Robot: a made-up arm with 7 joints.
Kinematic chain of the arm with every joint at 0, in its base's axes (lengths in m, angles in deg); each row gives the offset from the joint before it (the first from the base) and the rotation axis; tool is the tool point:
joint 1: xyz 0 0 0.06 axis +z
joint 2: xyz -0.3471 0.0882 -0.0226 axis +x
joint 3: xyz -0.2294 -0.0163 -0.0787 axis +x
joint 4: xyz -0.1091 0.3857 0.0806 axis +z
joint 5: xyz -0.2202 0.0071 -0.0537 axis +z
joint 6: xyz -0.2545 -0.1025 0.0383 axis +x
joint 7: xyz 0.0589 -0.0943 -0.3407 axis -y
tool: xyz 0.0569 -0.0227 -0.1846
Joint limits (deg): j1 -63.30..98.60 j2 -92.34..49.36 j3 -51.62..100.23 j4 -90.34..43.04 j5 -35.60..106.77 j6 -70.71..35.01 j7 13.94..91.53
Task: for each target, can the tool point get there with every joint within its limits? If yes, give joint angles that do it. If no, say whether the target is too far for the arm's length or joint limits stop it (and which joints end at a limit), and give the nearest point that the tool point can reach.
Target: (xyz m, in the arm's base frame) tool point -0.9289 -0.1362 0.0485
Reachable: yes | joints 45.14 26.55 22.86 9.40 83.72 11.16 74.41
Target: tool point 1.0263 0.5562 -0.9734
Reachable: no: joint limits stop it (at a limit: joint 1, joint 3, joint 4, joint 6, joint 7) | nearest point 0.3968 0.8479 -0.5692 | short by 0.803 m
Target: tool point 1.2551 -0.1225 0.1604
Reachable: no: joint limits stop it (at a limit: joint 1, joint 2, joint 3, joint 4, joint 6, joint 7) | nearest point 0.8740 -0.4526 -0.0150 | short by 0.534 m
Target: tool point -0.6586 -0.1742 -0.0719
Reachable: yes | joints 23.11 -74.87 32.73 -54.61 72.04 -57.79 73.15
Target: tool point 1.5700 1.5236 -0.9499
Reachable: no: too far | nearest point 0.4937 1.3484 -0.4361 | short by 1.205 m
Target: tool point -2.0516 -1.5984 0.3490
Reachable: no: too far | nearest point -1.2913 -1.0060 0.1965 | short by 0.976 m
